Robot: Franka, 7 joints.
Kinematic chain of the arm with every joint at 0, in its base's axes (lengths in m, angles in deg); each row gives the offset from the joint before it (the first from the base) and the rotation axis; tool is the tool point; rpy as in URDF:
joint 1: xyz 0 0 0.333 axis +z
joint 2: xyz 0 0 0 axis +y
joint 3: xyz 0 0 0.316 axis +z
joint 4: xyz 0.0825 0 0 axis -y
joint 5: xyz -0.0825 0 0.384 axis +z
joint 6: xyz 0 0 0 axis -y
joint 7: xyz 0.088 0 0 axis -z
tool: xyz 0 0 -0.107 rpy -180 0 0
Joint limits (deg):
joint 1: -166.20..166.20
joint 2: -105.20..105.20
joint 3: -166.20..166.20
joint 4: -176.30..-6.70
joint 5: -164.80..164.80
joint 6: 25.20..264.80
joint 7: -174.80..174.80
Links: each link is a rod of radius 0.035 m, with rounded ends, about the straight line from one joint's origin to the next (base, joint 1, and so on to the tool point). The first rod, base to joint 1, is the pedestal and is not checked.
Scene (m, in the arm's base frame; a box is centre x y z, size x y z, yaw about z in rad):
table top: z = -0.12
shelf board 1: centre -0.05 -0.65 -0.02 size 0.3 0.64 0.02 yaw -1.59
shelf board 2: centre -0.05 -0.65 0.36 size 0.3 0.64 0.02 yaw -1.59
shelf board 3: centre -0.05 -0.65 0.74 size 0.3 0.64 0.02 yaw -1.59
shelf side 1: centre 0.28 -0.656 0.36 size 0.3 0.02 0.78 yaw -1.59
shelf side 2: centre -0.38 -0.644 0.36 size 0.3 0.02 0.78 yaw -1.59
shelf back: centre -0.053 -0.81 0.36 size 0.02 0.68 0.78 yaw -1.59
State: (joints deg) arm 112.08 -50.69 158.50 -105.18 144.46 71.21 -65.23
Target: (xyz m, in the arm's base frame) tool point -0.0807 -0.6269 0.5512
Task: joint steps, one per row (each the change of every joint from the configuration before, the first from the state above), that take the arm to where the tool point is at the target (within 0.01 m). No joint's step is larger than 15 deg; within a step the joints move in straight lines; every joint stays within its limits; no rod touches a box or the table.
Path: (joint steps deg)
1: 3.13 8.35 1.54 -12.70 4.07 4.09 1.32
2: 3.13 8.36 1.54 -12.69 4.07 4.09 1.33
3: 3.14 8.35 1.54 -12.70 4.06 4.09 1.32
4: 3.13 8.36 1.54 -12.70 4.07 4.09 1.33
5: 3.13 8.35 1.54 -12.70 4.07 4.09 1.32
6: -6.98 6.04 -4.75 5.36 -8.49 -14.24 -1.65
7: -6.97 6.04 -4.76 5.37 -8.49 -14.25 -1.66
8: -6.98 6.04 -4.75 5.36 -8.49 -14.25 -1.65
9: -6.98 6.03 -4.75 5.36 -8.49 -14.25 -1.66
10: 1.07 -11.63 0.01 14.35 4.87 8.75 0.00
11: 1.07 -11.62 0.02 14.35 4.86 8.75 0.00
12: 1.07 -11.63 0.01 14.36 4.87 8.74 0.00

